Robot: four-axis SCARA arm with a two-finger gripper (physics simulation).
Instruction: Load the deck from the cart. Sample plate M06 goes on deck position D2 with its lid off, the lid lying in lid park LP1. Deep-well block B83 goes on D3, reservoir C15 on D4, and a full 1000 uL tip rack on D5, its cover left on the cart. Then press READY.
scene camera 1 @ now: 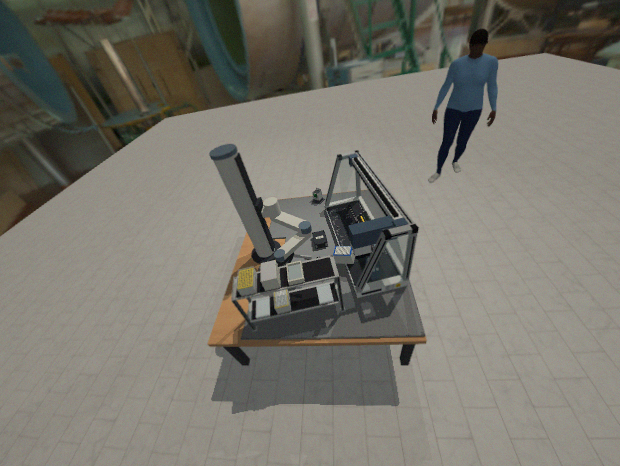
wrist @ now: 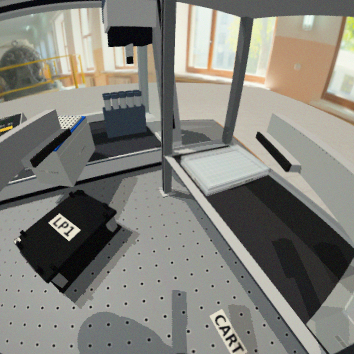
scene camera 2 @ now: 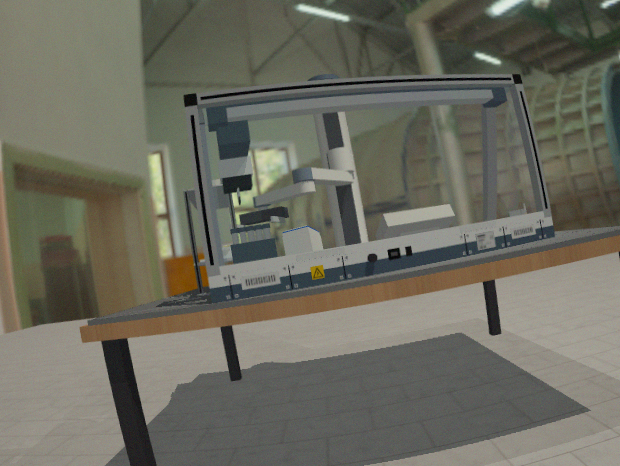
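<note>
My gripper (wrist: 161, 118) (scene camera 2: 264, 215) is open and empty, its fingers wide apart beside the cart (scene camera 1: 244, 314) (wrist: 245, 257). A tip rack with a blue rim (scene camera 1: 343, 254) (scene camera 2: 302, 240) (wrist: 75, 152) stands at the deck's near edge, partly behind the left finger in the wrist view. The black lid park LP1 (wrist: 65, 227) (scene camera 1: 319, 239) has a bare top. A clear plate (wrist: 225, 167) (scene camera 1: 324, 294) lies at the end of the cart's lower shelf. The upper shelf holds a yellow-topped rack (scene camera 1: 246, 279), a pale box (scene camera 1: 269, 274) and a plate (scene camera 1: 295, 272). Labware labels are unreadable.
The lower shelf also holds a pale plate (scene camera 1: 261, 306) and a rack (scene camera 1: 281, 300). A blue tube rack (wrist: 125, 120) (scene camera 2: 253, 249) stands on the deck beneath the pipetting head (wrist: 131, 27) (scene camera 2: 235, 172). A cart post rises between deck and shelf. A person (scene camera 1: 469, 85) stands beyond the table.
</note>
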